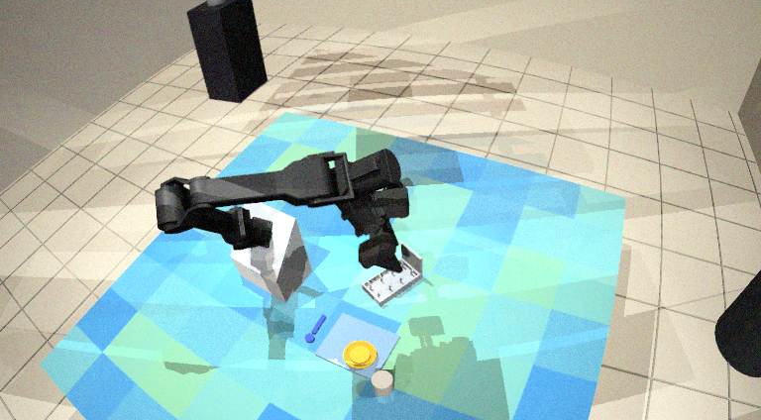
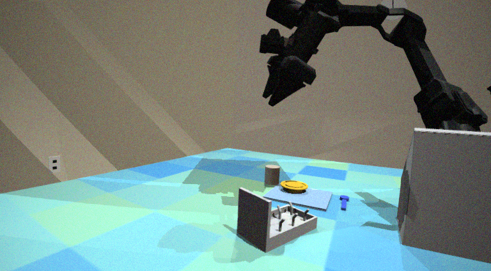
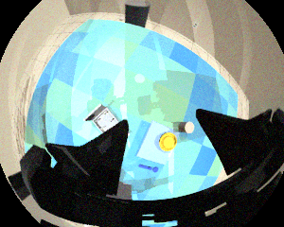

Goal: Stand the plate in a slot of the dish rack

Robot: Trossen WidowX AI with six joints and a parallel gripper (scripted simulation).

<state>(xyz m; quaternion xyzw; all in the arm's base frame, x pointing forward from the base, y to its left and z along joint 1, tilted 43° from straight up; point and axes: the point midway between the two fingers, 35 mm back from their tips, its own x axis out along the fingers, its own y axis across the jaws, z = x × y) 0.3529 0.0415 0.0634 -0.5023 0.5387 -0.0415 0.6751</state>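
The yellow plate is 5 cm behind my gripper tip, 13 cm to the right of it and 22 cm below it. The rest, counted from my gripper tip: grey-blue slab: 7 cm behind, 10 cm to the right, 23 cm below; then grey dish rack: 7 cm behind, 9 cm to the left, 21 cm below; then beige cylinder: 3 cm ahead, 18 cm to the right, 21 cm below.
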